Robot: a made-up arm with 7 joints. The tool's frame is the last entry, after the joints. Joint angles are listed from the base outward. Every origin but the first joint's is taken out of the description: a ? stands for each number. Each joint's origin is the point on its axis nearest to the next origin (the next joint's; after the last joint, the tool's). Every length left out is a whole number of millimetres.
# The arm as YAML. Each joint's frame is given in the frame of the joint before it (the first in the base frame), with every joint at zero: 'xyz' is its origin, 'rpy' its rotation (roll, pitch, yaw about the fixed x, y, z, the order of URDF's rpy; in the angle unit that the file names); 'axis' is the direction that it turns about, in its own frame. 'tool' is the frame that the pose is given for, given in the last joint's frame.
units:
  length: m
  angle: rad
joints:
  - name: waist
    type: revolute
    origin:
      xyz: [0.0, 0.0, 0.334]
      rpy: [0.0, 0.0, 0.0]
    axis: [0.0, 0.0, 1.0]
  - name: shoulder
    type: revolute
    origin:
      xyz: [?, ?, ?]
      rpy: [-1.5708, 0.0, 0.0]
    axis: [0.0, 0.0, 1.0]
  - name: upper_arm
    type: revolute
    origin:
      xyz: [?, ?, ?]
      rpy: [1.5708, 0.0, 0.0]
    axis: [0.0, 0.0, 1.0]
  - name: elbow
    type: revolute
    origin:
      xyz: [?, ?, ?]
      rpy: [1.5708, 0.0, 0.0]
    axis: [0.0, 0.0, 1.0]
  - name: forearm
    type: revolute
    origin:
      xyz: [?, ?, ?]
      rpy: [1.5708, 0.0, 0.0]
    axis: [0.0, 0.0, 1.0]
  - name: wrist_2
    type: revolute
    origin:
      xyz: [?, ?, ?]
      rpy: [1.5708, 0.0, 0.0]
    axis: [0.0, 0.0, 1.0]
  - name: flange
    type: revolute
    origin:
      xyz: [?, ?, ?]
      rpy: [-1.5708, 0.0, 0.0]
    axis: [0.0, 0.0, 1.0]
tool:
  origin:
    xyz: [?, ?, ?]
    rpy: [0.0, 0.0, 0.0]
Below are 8 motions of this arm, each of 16 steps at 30 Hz.
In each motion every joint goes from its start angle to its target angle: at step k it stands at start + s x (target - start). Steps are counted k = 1, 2, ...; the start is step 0. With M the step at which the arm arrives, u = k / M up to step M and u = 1 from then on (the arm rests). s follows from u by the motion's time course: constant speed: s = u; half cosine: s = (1 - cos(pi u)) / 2; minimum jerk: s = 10 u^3 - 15 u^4 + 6 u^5.
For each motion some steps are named. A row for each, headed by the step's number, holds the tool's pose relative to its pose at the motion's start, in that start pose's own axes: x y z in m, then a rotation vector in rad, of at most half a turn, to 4 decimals.
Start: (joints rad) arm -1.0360 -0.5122 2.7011 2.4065 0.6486 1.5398 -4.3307
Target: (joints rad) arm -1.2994 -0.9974 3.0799 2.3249 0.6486 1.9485 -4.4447
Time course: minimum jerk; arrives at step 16
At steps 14, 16:
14: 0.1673 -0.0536 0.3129 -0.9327 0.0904 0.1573
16: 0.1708 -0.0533 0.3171 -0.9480 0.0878 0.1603

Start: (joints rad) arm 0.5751 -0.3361 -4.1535 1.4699 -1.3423 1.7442 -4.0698
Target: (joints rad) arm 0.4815 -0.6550 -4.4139 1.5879 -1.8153 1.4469 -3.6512
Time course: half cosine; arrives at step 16
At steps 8, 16:
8: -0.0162 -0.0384 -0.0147 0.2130 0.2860 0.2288
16: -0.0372 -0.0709 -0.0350 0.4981 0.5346 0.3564

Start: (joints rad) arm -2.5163 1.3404 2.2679 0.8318 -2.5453 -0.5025 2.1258
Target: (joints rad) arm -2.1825 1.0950 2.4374 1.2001 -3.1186 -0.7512 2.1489
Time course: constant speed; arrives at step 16
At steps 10, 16:
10: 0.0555 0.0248 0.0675 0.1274 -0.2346 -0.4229
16: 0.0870 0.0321 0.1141 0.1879 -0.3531 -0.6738

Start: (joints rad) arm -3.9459 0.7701 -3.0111 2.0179 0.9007 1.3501 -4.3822
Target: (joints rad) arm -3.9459 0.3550 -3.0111 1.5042 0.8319 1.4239 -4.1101
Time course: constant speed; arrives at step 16
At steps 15, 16:
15: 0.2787 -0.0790 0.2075 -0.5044 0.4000 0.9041
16: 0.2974 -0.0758 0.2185 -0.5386 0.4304 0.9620

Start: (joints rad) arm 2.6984 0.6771 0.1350 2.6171 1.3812 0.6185 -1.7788
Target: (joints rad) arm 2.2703 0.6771 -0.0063 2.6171 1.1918 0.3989 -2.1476
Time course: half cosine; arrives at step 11
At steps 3, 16:
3: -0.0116 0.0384 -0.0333 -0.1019 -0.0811 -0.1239
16: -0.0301 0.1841 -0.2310 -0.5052 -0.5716 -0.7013

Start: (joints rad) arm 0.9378 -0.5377 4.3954 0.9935 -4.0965 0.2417 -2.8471
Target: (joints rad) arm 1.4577 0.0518 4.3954 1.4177 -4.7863 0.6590 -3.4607
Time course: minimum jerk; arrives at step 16
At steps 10, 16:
10: 0.2222 -0.2380 0.0267 0.2193 0.5452 -1.5042
16: 0.2667 -0.3696 -0.0110 0.2787 0.8269 -2.0482

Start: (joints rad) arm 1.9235 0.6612 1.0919 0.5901 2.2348 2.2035 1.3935
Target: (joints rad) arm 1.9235 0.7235 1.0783 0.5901 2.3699 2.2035 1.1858
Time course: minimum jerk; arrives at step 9
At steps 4, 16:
4: -0.0111 -0.0019 -0.0067 0.0103 -0.0670 -0.1090
16: -0.0276 -0.0047 -0.0180 0.0388 -0.1670 -0.2738

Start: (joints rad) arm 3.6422 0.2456 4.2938 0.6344 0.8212 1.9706 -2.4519
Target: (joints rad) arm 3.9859 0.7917 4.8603 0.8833 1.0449 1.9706 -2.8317
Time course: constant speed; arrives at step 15
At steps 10, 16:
10: 0.0398 0.0707 0.2236 0.4583 -0.4175 -0.3605
16: 0.0086 0.0701 0.3526 0.7451 -0.5416 -0.5123

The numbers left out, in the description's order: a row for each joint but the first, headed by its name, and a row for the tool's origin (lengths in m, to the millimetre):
shoulder: 0.0 0.0 0.0
upper_arm: 0.0 -0.453 0.0
elbow: 0.066 0.0 0.0
forearm: 0.052 -0.231 0.0
wrist_2: 0.0 0.0 0.0
flange: 0.05 0.064 0.0
tool: 0.0 0.0 0.0

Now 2 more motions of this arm.
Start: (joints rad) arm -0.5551 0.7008 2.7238 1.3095 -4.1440 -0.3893 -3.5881
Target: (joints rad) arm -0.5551 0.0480 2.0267 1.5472 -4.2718 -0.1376 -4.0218
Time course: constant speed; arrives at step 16
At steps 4, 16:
4: -0.0107 0.0006 0.0650 0.0242 -0.1471 -0.1632
16: -0.0414 -0.0019 0.1947 0.1270 -0.5698 -0.8464

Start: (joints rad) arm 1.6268 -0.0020 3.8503 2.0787 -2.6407 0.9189 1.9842
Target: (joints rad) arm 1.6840 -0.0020 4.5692 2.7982 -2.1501 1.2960 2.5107
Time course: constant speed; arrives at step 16
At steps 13, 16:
13: 0.1839 0.0890 0.0252 -0.6013 -0.0759 1.4566
16: 0.1948 0.1251 0.0275 -0.7781 -0.1573 1.7654

